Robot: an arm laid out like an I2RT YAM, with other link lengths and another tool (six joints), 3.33 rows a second.
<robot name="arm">
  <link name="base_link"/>
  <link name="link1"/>
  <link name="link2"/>
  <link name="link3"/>
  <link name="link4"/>
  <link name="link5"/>
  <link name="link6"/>
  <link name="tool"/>
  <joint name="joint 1" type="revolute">
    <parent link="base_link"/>
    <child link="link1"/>
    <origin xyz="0 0 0.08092"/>
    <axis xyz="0 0 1"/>
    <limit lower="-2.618" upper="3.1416"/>
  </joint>
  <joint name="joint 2" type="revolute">
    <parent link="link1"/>
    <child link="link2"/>
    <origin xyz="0.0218 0.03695 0.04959" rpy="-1.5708 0 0"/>
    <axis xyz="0 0 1"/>
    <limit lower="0" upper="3.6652"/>
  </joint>
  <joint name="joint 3" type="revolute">
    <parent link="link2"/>
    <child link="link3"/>
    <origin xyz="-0.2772 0 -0.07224" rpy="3.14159 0 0"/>
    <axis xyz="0 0 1"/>
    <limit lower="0" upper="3.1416"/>
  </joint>
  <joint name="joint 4" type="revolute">
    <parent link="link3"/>
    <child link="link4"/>
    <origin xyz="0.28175 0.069 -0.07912"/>
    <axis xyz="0 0 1"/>
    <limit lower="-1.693" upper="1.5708"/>
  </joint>
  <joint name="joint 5" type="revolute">
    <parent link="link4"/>
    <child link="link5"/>
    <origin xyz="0.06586 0.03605 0.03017" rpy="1.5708 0 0"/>
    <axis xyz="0 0 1"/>
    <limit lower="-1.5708" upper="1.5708"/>
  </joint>
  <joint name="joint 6" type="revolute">
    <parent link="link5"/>
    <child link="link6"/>
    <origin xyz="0.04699 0 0.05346" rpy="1.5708 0 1.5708"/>
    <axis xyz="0 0 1"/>
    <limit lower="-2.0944" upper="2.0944"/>
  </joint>
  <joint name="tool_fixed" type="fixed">
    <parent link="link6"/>
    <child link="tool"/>
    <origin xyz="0.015 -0.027 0.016" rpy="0 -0.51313 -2.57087"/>
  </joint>
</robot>
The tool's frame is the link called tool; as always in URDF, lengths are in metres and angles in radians.
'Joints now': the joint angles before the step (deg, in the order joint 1, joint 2, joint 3, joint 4, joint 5, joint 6). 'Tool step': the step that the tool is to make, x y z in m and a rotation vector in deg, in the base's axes. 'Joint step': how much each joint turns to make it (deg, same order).
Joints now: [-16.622, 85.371, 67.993, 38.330, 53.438, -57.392]
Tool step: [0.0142, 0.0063, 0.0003, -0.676, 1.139, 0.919]
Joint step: [1.368, 2.286, 2.067, 0.741, 0.070, -1.781]
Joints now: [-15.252, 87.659, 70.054, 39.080, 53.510, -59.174]
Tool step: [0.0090, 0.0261, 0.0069, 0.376, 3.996, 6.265]
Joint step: [3.572, -0.997, 1.910, -7.338, -2.730, 0.580]
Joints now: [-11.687, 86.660, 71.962, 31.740, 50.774, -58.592]
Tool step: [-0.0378, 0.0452, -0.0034, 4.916, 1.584, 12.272]
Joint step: [5.492, -10.902, -6.918, -12.948, -5.635, 8.914]
